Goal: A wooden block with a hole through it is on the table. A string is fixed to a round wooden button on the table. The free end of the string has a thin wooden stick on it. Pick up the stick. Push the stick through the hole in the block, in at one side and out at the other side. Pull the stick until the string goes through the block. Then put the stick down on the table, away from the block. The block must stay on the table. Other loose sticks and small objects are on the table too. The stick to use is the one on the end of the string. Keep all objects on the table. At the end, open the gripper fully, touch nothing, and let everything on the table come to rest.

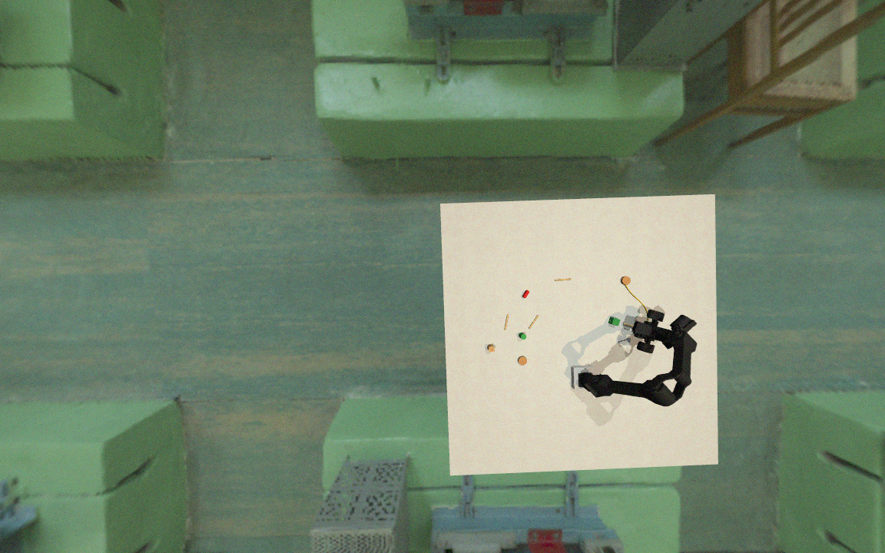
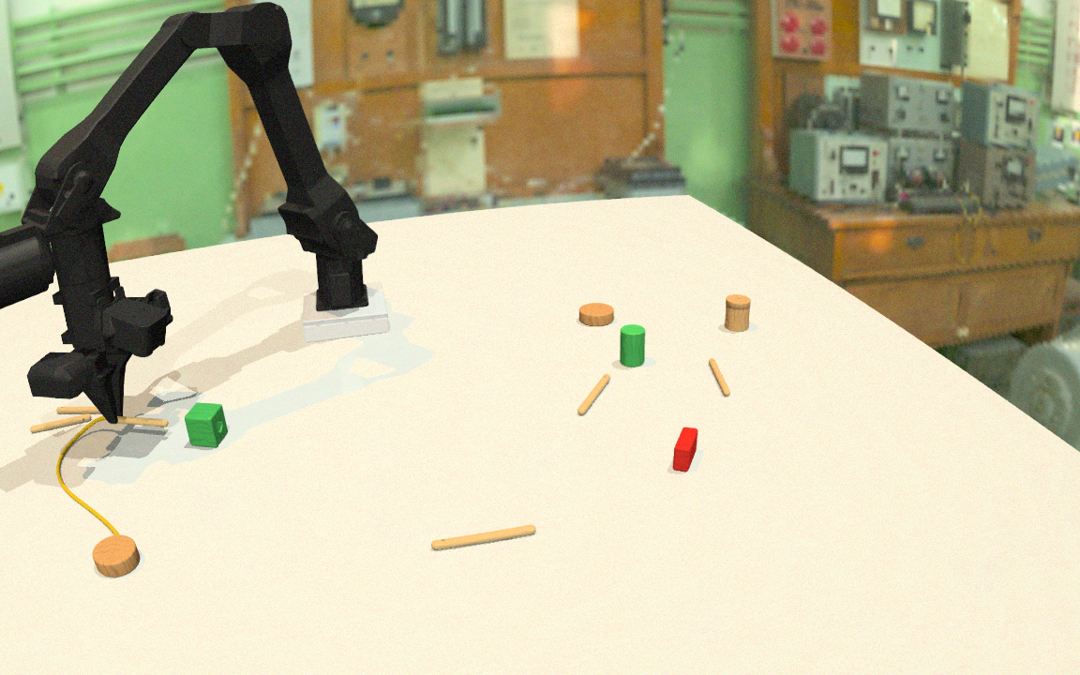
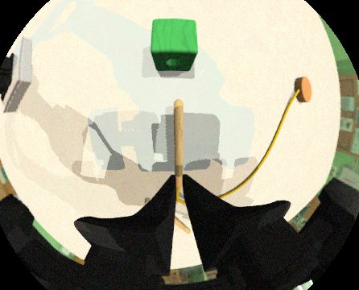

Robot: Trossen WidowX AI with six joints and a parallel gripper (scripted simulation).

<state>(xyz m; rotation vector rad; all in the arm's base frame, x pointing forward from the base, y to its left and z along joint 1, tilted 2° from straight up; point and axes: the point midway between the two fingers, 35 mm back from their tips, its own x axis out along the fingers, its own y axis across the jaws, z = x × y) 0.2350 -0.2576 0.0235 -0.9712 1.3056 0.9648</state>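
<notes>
The green block is 3 cm ahead of my gripper tip and 11 cm to the left of it. From my gripper tip the other things lie so: round wooden button (22 cm ahead, 5 cm to the left, 1 cm below); then green cylinder (2 cm behind, 55 cm to the left); then thin wooden stick (1 cm to the left).
</notes>
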